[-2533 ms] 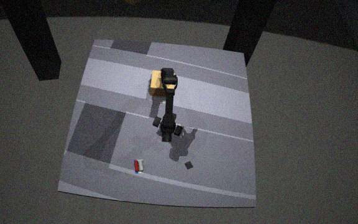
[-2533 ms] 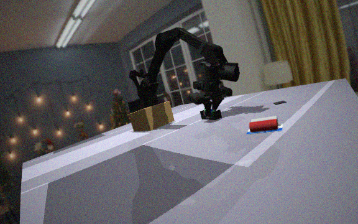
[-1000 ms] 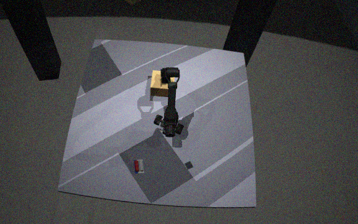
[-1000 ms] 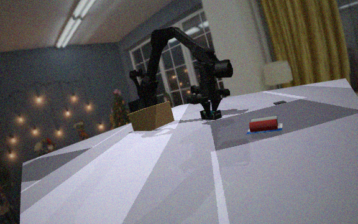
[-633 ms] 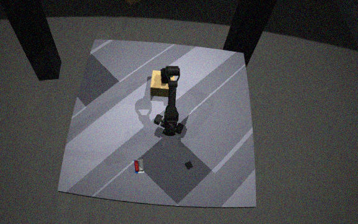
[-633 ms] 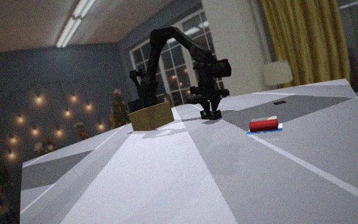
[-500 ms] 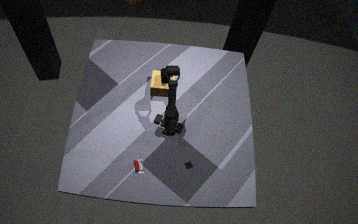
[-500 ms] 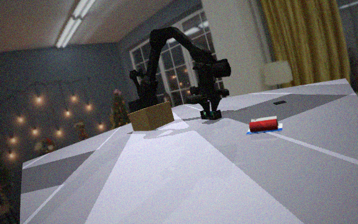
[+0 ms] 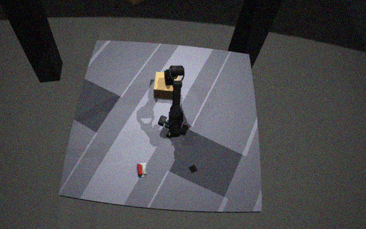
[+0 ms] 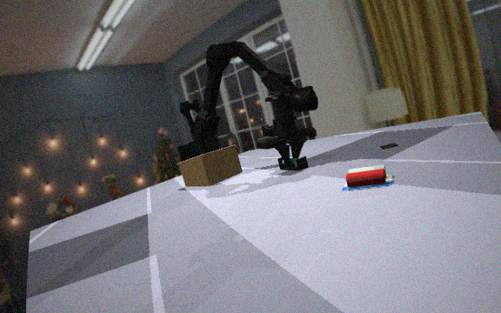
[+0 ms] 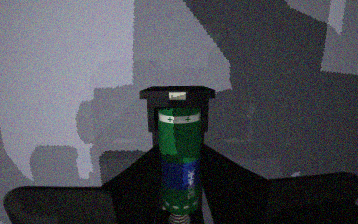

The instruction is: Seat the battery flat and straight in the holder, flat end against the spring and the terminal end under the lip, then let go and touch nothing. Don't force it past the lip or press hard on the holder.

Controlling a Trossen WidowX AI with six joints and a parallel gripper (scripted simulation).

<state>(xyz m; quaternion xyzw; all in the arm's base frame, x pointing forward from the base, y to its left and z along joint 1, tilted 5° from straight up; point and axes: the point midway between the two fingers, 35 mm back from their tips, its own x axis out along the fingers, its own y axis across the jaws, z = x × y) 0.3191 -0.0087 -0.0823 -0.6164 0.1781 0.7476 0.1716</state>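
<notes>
Now: the battery 1 cm above my gripper tip. The rest, counted from my gripper tip: small dark square 28 cm ahead, 10 cm to the left, 1 cm below.
</notes>
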